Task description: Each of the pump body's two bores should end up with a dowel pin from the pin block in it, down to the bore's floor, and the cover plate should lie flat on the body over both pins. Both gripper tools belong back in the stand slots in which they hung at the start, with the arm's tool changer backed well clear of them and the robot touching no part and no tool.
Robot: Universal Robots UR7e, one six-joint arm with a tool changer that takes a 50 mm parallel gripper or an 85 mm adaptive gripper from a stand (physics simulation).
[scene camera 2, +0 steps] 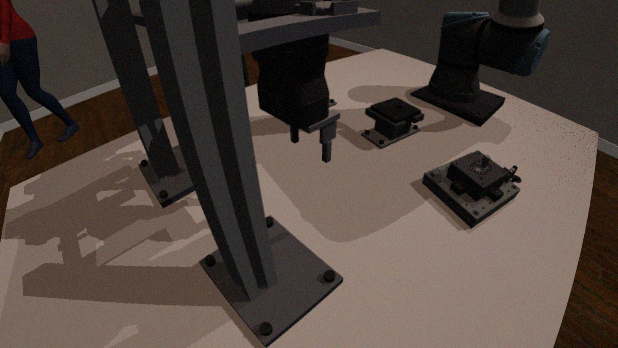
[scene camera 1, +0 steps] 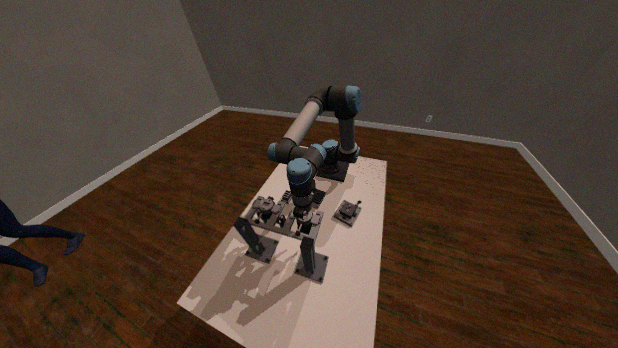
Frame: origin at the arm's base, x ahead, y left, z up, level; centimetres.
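Where they show: arm's base, origin of its link: (scene camera 2: 453, 92) (scene camera 1: 330, 167).
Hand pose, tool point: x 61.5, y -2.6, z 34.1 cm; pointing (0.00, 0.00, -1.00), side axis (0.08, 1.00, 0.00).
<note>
Things, the pixels of their top centre, and the offset from my tool point. "spot": a spot on its surface instead. Level surfaces: height alone.
- gripper tool, centre of its top: (scene camera 1: 266, 203) dx -1.8, dy -18.0, dz -5.4 cm
- pump body, centre of its top: (scene camera 2: 485, 157) (scene camera 1: 348, 206) dx -23.6, dy +18.9, dz -28.2 cm
- cover plate, centre of its top: (scene camera 2: 396, 107) (scene camera 1: 317, 194) dx -29.7, dy -1.0, dz -29.2 cm
- apparent pin block, centre of its top: (scene camera 1: 286, 194) dx -26.9, dy -21.7, dz -31.3 cm
- upright, a spot on its surface: (scene camera 2: 227, 150) spot: dx +11.5, dy +5.3, dz -14.9 cm
- bolted foot, a spot on its surface: (scene camera 2: 300, 300) spot: dx +9.8, dy +9.9, dz -34.2 cm
- table, height of its surface: dz -35.4 cm
The arm's wrist and tool changer (scene camera 1: 302, 201) stand over the gripper in the stand's right slot, in scene camera 1; whether they are coupled is not clear. That gripper (scene camera 2: 310, 149) hangs below the stand plate (scene camera 1: 285, 229) (scene camera 2: 310, 31), its two fingers apart with nothing between them. The other gripper tool (scene camera 1: 266, 206) hangs in the left slot. The pump body (scene camera 1: 348, 209) (scene camera 2: 475, 172) sits on its fixture, with a small upright peg on top; its bores are too small to make out. A flat dark plate, seemingly the cover plate (scene camera 2: 395, 108), lies on a pedestal. The apparent pin block (scene camera 1: 286, 196) is partly hidden.
The stand's near upright (scene camera 1: 308, 255) (scene camera 2: 227, 150) and bolted foot (scene camera 2: 300, 300) rise from the table (scene camera 1: 350, 300) (scene camera 2: 425, 290). The arm's base (scene camera 1: 334, 170) (scene camera 2: 457, 102) is at the back. A person's legs (scene camera 1: 35, 231) (scene camera 2: 30, 80) show beyond the table.
</note>
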